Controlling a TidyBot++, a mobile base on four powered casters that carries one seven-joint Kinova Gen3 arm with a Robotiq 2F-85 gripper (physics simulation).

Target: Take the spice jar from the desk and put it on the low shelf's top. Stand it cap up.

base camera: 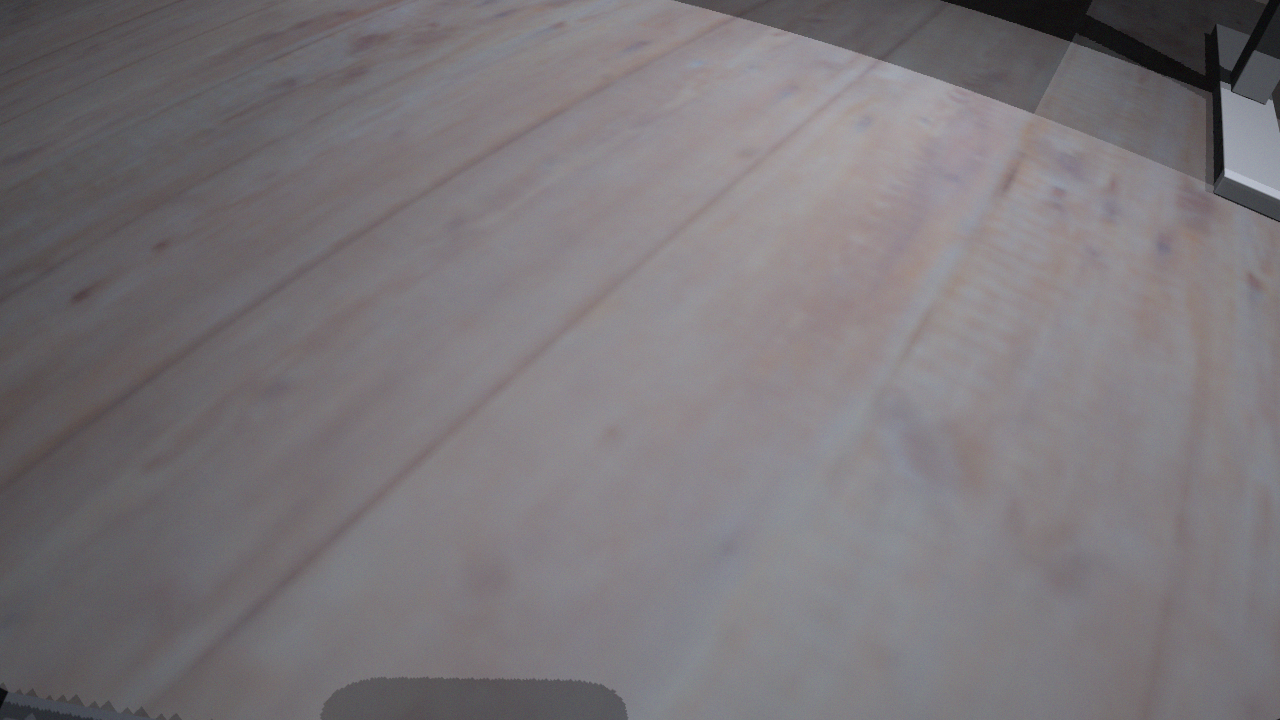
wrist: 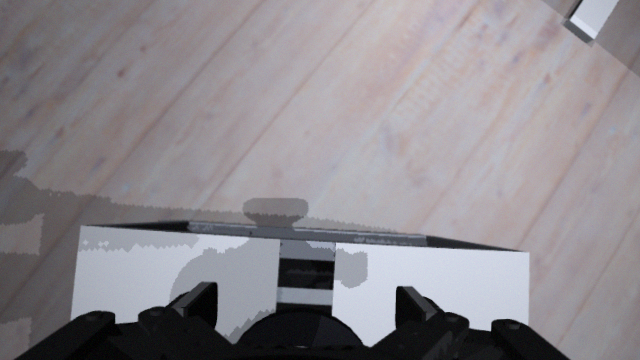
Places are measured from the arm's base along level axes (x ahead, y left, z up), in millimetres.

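Where they show: gripper, fingertip midpoint: (wrist: pixel 306 304).
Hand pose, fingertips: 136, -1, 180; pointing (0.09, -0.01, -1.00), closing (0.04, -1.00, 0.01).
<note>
After its pixels a point has its place, as x, y, z.
My gripper (wrist: pixel 306 304) @[136, -1, 180] is open, with its two black fingers wide apart at the bottom of the wrist view. No object shows between the fingers. Behind them lies the white top of the mobile base. The spice jar, the desk and the low shelf cannot be made out in either view.
A white foot-like piece (base camera: pixel 1248 147) (wrist: pixel 594 19) of some furniture stands on the wood floor (base camera: pixel 626 358) @[430, 11, -396] (wrist: pixel 300 125) @[384, 34, -397] at the upper right. The robot's white base top (wrist: pixel 440 280) has a dark slot in its middle. Shadows fall on the floor beside the base.
</note>
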